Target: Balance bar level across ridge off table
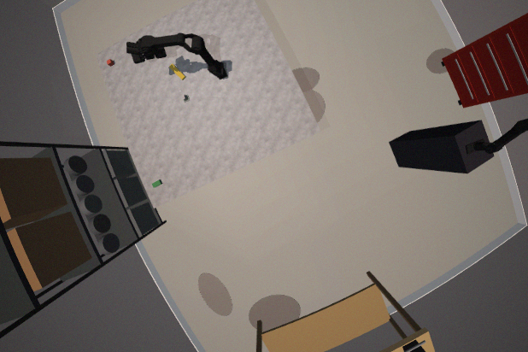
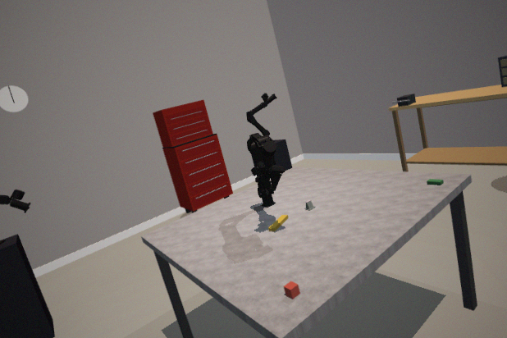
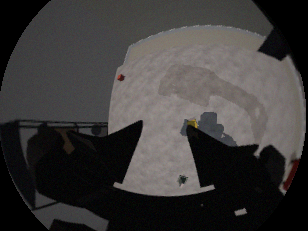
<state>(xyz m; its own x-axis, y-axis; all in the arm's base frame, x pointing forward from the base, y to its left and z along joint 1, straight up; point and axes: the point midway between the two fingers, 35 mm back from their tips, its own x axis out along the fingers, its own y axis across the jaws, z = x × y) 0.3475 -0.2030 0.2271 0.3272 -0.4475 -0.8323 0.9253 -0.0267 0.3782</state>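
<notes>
The yellow bar lies 80 mm behind my gripper tip, 60 mm to the left of it and 190 mm below it. Round my gripper tip: small red cube (380 mm ahead, 280 mm to the right, 180 mm below); then small green block (380 mm ahead, 720 mm to the left, 190 mm below).
</notes>
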